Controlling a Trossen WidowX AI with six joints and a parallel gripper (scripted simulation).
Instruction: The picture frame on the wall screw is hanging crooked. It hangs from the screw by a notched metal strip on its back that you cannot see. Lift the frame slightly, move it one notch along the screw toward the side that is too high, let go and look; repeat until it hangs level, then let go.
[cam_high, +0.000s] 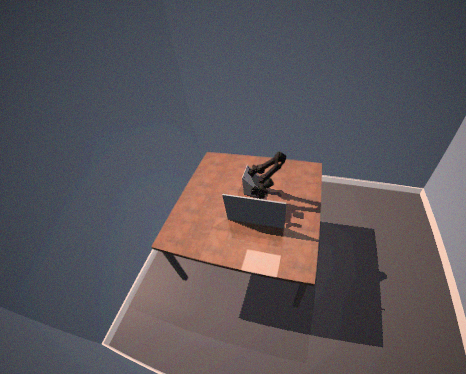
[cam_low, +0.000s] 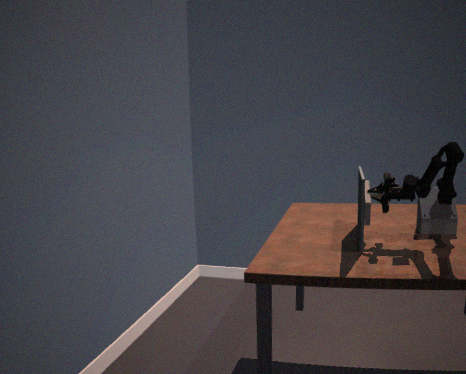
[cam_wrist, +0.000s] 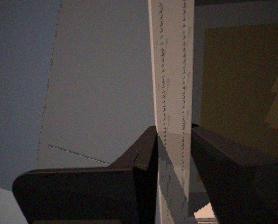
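The picture frame is 50 mm below my gripper tip, 20 mm to the right of it and 10 mm ahead of it. Also, from my gripper tip: grey wall panel: 60 mm below, 20 mm to the right, 20 mm ahead.
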